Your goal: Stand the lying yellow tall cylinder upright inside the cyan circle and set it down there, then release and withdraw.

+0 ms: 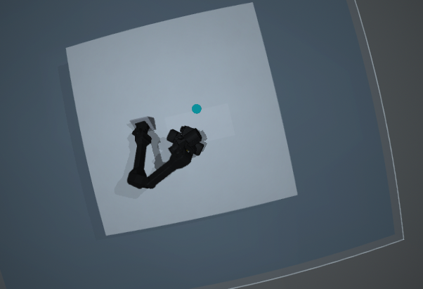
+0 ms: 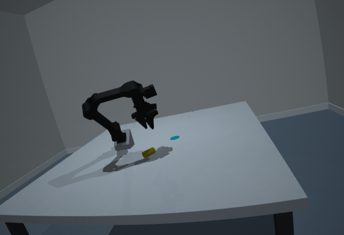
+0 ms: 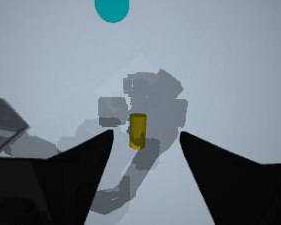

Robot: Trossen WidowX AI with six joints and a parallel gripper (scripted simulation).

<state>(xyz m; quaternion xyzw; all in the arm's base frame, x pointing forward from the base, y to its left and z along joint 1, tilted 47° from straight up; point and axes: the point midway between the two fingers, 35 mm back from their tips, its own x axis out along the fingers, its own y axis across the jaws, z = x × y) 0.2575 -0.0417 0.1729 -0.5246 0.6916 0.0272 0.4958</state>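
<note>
Now: the yellow cylinder 30 mm behind my gripper tip, 30 mm to the right of it and 120 mm below it. From my gripper tip the other things lie so: cyan circle 80 mm ahead, 170 mm to the left, 130 mm below.
</note>
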